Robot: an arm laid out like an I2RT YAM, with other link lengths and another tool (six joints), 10 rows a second.
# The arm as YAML. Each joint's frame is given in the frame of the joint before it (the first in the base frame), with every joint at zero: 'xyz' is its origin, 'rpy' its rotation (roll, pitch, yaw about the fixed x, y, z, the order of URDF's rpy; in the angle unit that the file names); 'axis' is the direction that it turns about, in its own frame. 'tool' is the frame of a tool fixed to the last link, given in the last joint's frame.
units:
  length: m
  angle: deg
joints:
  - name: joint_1
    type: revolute
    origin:
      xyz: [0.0, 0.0, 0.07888]
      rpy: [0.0, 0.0, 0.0]
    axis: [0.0, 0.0, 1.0]
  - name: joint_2
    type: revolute
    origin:
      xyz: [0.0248, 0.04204, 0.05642]
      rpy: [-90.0, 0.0, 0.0]
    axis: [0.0, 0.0, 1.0]
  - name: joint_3
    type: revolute
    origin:
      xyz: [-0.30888, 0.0, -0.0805]
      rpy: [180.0, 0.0, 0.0]
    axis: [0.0, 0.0, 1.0]
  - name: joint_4
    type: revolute
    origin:
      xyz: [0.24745, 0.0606, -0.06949]
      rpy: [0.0, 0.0, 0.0]
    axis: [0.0, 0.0, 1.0]
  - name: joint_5
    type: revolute
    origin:
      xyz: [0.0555, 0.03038, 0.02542]
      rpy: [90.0, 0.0, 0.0]
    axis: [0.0, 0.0, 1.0]
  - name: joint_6
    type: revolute
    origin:
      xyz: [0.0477, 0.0, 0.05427]
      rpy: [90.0, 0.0, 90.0]
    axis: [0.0, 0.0, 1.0]
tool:
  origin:
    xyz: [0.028, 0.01, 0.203]
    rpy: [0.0, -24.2, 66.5]
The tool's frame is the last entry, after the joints.
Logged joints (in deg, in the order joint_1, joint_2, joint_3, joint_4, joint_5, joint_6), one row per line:
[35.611, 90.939, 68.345, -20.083, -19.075, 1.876]
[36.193, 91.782, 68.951, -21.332, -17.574, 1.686]
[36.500, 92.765, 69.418, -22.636, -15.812, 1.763]
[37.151, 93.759, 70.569, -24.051, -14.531, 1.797]
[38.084, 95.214, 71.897, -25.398, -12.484, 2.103]
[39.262, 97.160, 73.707, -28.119, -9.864, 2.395]
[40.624, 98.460, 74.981, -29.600, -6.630, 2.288]
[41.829, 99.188, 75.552, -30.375, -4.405, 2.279]
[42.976, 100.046, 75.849, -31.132, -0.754, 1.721]
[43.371, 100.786, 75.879, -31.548, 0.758, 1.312]
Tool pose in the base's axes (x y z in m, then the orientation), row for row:
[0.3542, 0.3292, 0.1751, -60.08, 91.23, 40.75]
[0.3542, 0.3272, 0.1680, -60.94, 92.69, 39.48]
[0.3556, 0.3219, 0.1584, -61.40, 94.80, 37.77]
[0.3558, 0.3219, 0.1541, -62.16, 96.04, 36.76]
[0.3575, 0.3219, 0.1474, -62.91, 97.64, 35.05]
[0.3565, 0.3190, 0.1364, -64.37, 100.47, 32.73]
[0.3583, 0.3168, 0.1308, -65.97, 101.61, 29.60]
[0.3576, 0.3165, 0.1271, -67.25, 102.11, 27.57]
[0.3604, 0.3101, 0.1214, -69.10, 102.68, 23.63]
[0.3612, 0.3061, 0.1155, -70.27, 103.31, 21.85]
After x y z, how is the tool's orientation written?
As a rotation vector, in degrees.
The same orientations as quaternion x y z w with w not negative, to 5 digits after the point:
[-0.43841, 0.66571, 0.29736, 0.52555]
[-0.44304, 0.67387, 0.28702, 0.51695]
[-0.44443, 0.68619, 0.27339, 0.50683]
[-0.44836, 0.69274, 0.26515, 0.49878]
[-0.45202, 0.70157, 0.25184, 0.48995]
[-0.45877, 0.71606, 0.23327, 0.47156]
[-0.46860, 0.72175, 0.21025, 0.46399]
[-0.47666, 0.72374, 0.19541, 0.45915]
[-0.48864, 0.72610, 0.16710, 0.45398]
[-0.49545, 0.72841, 0.15406, 0.44745]

